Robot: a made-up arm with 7 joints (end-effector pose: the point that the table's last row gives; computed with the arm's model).
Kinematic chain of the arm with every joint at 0, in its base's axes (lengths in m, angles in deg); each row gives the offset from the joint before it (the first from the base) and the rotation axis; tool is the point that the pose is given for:
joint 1: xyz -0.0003 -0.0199 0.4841 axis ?
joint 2: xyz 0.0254 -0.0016 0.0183 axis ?
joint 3: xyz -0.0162 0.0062 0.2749 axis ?
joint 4: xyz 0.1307 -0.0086 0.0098 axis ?
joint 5: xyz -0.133 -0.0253 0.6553 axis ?
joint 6: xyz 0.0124 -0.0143 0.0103 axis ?
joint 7: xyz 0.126 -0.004 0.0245 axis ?
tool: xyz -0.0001 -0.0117 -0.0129
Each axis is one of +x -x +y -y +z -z.
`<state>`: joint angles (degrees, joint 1 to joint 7).
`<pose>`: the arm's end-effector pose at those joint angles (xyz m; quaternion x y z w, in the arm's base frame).
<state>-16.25 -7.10 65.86 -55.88 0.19 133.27 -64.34</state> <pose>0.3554 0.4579 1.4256 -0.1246 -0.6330 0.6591 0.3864</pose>
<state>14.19 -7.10 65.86 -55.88 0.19 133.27 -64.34</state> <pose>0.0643 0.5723 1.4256 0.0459 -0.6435 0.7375 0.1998</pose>
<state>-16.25 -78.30 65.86 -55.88 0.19 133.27 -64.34</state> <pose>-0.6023 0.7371 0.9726 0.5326 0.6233 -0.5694 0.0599</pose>
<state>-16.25 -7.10 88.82 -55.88 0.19 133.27 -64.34</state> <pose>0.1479 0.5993 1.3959 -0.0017 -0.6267 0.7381 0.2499</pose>
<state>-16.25 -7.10 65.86 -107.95 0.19 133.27 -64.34</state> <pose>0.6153 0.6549 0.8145 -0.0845 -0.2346 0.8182 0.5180</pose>
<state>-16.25 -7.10 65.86 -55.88 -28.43 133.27 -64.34</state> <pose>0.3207 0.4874 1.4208 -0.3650 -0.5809 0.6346 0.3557</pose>
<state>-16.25 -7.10 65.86 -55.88 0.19 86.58 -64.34</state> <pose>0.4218 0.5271 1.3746 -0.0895 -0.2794 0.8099 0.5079</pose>
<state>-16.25 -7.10 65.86 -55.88 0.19 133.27 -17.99</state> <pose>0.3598 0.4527 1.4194 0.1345 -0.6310 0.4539 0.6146</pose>
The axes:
joint 1: +z
joint 2: +y
joint 3: +z
joint 4: -y
joint 5: +z
joint 6: -y
joint 7: -z

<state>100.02 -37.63 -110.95 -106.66 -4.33 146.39 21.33</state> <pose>0.8742 -0.3351 0.5024 0.2758 -0.1956 -0.3350 0.8795</pose>
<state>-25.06 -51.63 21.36 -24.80 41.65 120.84 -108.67</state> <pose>-0.5541 0.2718 1.3937 0.6252 0.6162 -0.4742 0.0677</pose>
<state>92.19 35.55 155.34 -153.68 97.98 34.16 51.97</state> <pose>-0.1536 -0.6475 0.5649 0.8971 0.0032 -0.3412 0.2807</pose>
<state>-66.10 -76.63 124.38 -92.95 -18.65 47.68 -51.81</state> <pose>0.5839 0.6414 0.1286 -0.6371 0.5538 0.3075 0.4391</pose>
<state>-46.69 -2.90 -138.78 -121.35 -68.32 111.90 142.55</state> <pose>-0.8584 0.0572 0.4859 0.4206 -0.2509 0.4811 0.7271</pose>
